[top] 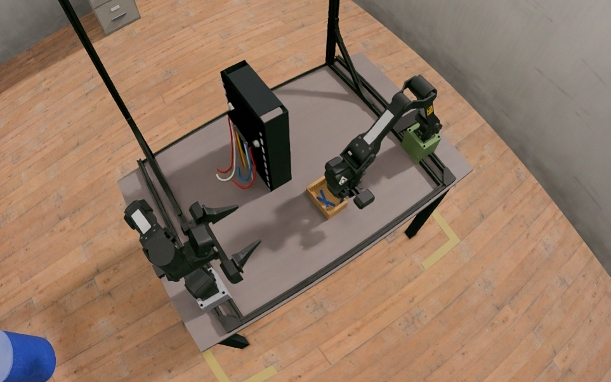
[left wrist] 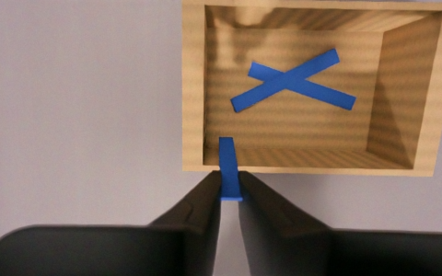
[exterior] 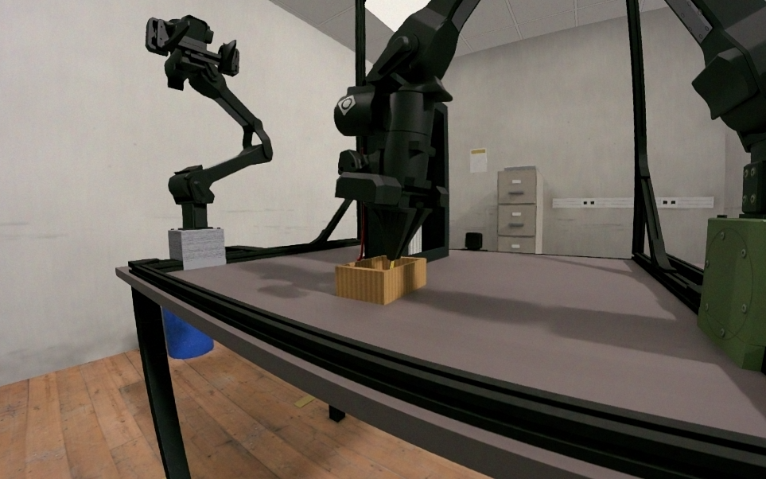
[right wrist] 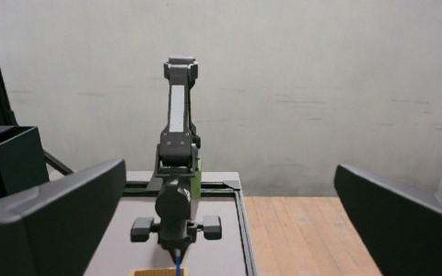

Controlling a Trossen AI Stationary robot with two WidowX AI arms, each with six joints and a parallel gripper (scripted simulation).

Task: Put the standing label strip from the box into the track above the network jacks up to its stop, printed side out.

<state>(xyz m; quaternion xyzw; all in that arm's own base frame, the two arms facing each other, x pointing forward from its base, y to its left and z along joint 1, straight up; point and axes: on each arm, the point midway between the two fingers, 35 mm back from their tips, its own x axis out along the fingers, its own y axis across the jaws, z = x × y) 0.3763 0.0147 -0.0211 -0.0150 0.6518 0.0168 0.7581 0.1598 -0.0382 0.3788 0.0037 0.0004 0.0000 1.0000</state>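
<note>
The label strip is 5 cm below my left hand and 1 cm to the right of it. From my left hand the other things lie so: wooden box: 8 cm below, 4 cm to the right, 4 cm behind; black patch panel: 31 cm behind, 17 cm to the right, 11 cm above.
</note>
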